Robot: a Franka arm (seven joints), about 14 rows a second.
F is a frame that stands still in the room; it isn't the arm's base.
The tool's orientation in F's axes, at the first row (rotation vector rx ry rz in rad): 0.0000, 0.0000, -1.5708
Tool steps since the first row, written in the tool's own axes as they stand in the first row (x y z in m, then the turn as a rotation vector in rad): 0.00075, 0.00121, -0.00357, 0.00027, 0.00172, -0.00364; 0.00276, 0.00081, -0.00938, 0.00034, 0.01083, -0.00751; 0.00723, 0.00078, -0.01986, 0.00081, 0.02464, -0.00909; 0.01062, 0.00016, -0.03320, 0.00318, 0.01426, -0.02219; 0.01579, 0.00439, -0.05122, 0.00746, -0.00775, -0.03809
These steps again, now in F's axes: 0.00121, -0.00075, -0.00357, 0.00172, -0.00027, -0.00364; 0.00081, -0.00276, -0.00938, 0.01083, -0.00034, -0.00751; 0.00078, -0.00723, -0.01986, 0.02464, -0.00081, -0.00909; 0.00016, -0.01062, -0.03320, 0.01426, -0.00318, -0.02219; 0.00439, -0.01579, -0.05122, -0.00775, -0.00746, -0.03809
